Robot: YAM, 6 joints.
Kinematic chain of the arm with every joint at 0, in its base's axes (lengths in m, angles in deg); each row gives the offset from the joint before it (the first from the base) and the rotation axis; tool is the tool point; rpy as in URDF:
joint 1: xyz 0 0 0.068 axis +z
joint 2: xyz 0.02 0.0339 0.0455 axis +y
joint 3: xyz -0.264 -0.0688 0 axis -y
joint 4: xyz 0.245 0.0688 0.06 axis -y
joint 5: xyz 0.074 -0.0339 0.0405 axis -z
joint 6: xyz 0.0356 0 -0.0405 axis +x
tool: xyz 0 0 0 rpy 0 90 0
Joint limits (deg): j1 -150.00..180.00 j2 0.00..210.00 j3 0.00..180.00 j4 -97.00..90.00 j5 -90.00..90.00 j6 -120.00..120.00
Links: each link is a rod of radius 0.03 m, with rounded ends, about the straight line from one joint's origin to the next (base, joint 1, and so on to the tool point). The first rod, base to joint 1, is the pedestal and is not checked.
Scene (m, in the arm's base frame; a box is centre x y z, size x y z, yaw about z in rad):
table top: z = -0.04
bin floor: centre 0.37 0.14 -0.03 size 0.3 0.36 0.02 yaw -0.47
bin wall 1: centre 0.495 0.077 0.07 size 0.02 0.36 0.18 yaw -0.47
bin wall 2: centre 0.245 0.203 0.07 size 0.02 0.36 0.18 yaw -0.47
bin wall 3: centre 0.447 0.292 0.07 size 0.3 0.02 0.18 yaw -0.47
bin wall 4: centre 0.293 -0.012 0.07 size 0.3 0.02 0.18 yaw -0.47
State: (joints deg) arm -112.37 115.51 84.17 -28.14 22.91 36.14
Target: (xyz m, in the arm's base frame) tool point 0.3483 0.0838 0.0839
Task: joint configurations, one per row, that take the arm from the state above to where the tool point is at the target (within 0.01 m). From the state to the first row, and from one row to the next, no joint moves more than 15 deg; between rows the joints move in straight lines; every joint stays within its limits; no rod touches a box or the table.
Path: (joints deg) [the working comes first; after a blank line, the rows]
Joints at the target: 14.56 118.95 68.14 -34.42 10.47 36.14
Straight joint move there: touches bin wall 1, bin wall 4.

1: -98.26 113.38 83.21 -29.08 21.57 36.14
2: -84.15 111.25 82.25 -30.03 20.23 36.14
3: -70.05 109.13 81.29 -30.97 18.90 36.14
4: -55.94 107.00 80.33 -31.92 17.56 36.14
5: -41.83 104.87 79.37 -32.86 16.22 36.14
6: -27.72 102.74 78.41 -33.81 14.88 36.14
7: -13.61 100.62 77.45 -34.75 13.55 36.14
8: 0.49 98.49 76.50 -35.70 12.21 36.14
9: 14.60 96.36 75.54 -36.64 10.87 36.14
10: 14.58 107.66 71.84 -35.53 10.67 36.14
11: 14.56 118.95 68.14 -34.42 10.47 36.14

